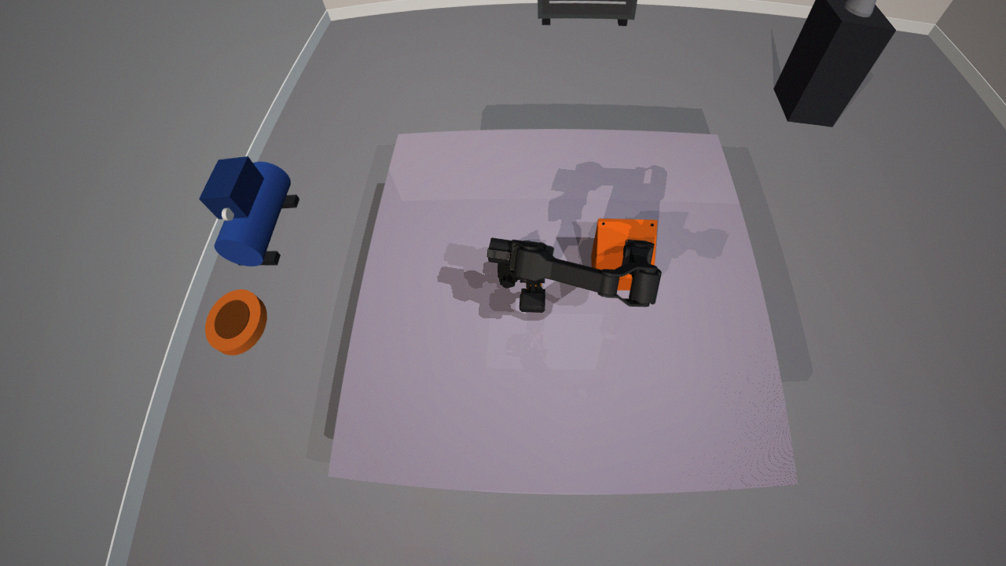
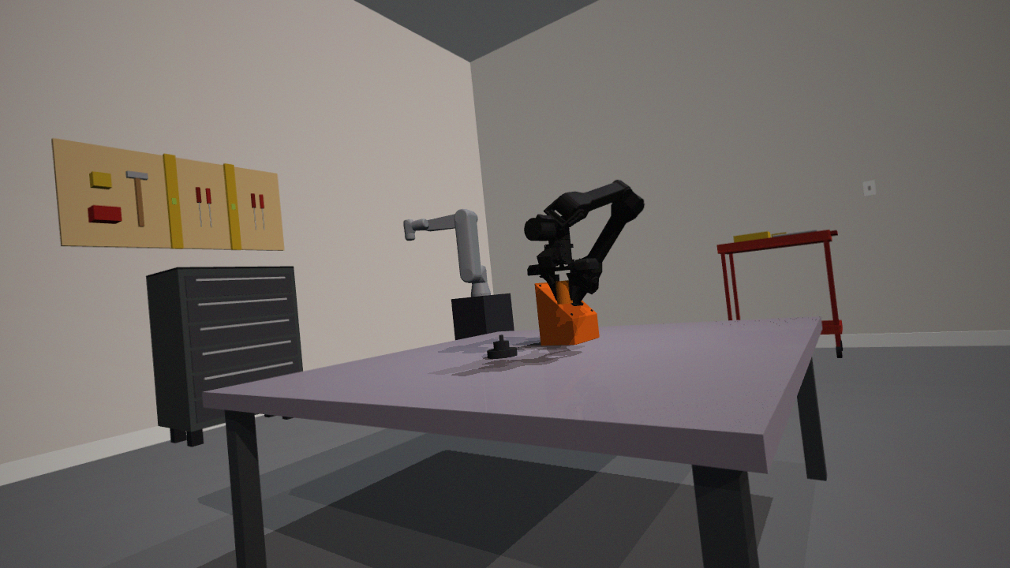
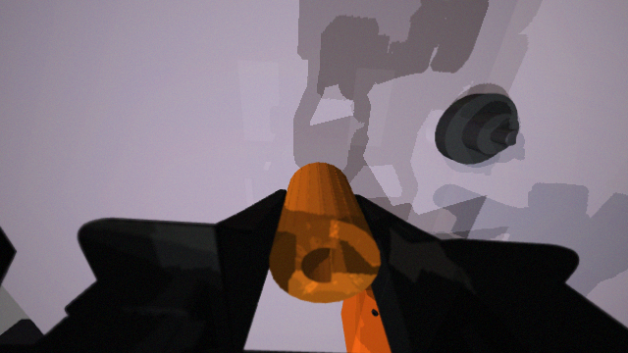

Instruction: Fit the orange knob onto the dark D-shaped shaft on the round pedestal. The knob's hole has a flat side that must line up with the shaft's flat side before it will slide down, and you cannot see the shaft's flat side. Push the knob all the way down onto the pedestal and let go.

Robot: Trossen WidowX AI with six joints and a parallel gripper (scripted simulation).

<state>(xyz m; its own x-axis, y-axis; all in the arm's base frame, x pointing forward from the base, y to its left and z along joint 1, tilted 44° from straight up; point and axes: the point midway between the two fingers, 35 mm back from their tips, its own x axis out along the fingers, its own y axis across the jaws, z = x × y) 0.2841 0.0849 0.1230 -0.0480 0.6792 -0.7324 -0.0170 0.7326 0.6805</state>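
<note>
Now: the short shaft 200 mm to the right of my gripper tip, 110 mm below it and 40 mm ahead of it. From my gripper tip the other things lie so: orange knob (20 mm above).
</note>
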